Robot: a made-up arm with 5 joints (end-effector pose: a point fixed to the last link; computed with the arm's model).
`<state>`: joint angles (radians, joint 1 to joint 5).
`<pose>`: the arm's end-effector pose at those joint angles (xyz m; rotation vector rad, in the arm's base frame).
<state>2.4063 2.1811 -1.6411 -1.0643 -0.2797</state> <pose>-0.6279 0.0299 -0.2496 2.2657 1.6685 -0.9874</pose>
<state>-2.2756 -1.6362 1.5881 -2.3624 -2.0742</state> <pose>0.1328 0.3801 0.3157 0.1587 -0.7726 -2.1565</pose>
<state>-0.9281 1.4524 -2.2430 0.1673 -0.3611</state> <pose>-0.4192 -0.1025 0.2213 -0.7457 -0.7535 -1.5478</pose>
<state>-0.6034 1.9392 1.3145 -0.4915 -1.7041</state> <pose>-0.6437 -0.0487 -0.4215 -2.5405 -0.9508 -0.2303</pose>
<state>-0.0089 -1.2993 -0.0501 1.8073 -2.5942</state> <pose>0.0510 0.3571 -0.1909 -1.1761 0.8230 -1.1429</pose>
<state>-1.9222 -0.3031 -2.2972 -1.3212 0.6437</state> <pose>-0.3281 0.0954 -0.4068 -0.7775 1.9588 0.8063</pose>
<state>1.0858 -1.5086 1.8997 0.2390 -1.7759</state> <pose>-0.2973 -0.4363 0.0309 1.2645 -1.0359 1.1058</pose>
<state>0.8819 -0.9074 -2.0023 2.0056 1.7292</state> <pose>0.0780 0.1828 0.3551 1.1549 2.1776 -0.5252</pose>
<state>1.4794 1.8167 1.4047 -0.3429 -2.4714</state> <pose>-0.5093 -0.4500 0.2711 1.7463 1.3819 -0.1434</pose>
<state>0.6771 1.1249 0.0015 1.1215 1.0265</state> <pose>-0.3286 -0.4332 0.1365 -1.9977 -0.3737 -0.3072</pose>
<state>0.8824 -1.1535 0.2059 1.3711 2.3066</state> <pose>0.0113 -0.2230 -0.1874 0.5532 -0.8981 2.7861</pose>
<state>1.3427 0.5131 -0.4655 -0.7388 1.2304</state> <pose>-0.2531 0.0497 0.4709 -0.5610 -1.8480 0.5941</pose>
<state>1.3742 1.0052 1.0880 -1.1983 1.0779</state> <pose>-0.4695 -0.1871 0.5125 -0.3023 -1.4967 -1.3571</pose>
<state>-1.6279 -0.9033 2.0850 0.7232 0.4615</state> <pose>-0.3944 0.1106 -0.0941 0.1083 -0.0874 1.9003</pose>
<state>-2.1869 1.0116 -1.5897 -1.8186 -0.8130</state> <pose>-0.7742 -0.0146 -0.5090 2.2118 -1.3036 -0.3614</pose>
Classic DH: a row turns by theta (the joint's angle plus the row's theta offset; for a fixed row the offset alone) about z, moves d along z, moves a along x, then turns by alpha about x. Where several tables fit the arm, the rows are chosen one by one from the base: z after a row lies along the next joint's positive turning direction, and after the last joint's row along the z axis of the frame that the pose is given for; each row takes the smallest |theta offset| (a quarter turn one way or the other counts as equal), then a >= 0, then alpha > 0; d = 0 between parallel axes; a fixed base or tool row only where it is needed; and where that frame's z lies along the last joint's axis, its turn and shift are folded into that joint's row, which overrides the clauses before.
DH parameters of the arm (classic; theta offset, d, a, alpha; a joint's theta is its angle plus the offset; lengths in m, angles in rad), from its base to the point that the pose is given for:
base (fixed): -1.5708 0.08 0 1.5708
joint 1: 0 0.35 0.1 1.5708
joint 2: -1.5708 -0.01 0.09 1.5708
joint 3: 1.5708 -0.27 0.12 -1.5708
joint 4: 0 -0.31 -0.11 -1.5708
joint 5: -1.5708 -0.18 0.08 1.5708
tool (fixed): 3.1416 0.12 0 0

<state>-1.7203 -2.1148 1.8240 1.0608 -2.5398</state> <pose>-0.1002 0.3914 -0.1200 -1.4474 0.8161 -0.9047</pose>
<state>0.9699 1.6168 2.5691 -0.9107 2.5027</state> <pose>-0.4751 -0.0885 -0.0651 -1.0887 -0.3581 -2.3003</pose>
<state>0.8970 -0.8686 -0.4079 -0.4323 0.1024</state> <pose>-0.0505 0.1536 0.2723 -0.2058 0.1333 0.9211</pose>
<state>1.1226 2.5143 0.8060 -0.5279 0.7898</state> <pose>-0.6775 -0.0925 0.1580 -0.0292 -1.9234 -2.1293</pose>
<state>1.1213 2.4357 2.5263 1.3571 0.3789</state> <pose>-0.2162 0.1286 0.0619 0.2925 0.3857 -0.5634</pose>
